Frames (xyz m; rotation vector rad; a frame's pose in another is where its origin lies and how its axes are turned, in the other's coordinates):
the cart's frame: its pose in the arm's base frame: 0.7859 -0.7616 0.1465 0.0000 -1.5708 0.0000
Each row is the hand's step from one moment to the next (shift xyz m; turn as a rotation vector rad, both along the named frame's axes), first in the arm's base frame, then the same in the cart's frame.
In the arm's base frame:
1: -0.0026 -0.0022 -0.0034 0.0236 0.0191 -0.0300
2: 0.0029 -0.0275 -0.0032 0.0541 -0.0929 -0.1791
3: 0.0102 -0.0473 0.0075 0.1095 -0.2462 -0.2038
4: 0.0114 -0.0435 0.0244 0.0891 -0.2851 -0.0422
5: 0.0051 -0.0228 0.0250 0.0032 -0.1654 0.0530
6: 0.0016 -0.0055 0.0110 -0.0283 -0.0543 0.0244
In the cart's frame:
1: -0.0034 -0.0022 0.0026 -0.0300 0.0191 -0.0236
2: -0.0032 -0.0275 -0.0029 -0.1791 -0.0929 -0.0541
3: 0.0075 -0.0473 -0.0102 -0.2038 -0.2462 -0.1095
4: 0.0244 -0.0435 -0.0114 -0.0422 -0.2851 -0.0891
5: 0.0250 -0.0228 -0.0051 0.0530 -0.1654 -0.0032
6: 0.0110 -0.0055 -0.0016 0.0244 -0.0543 0.0283

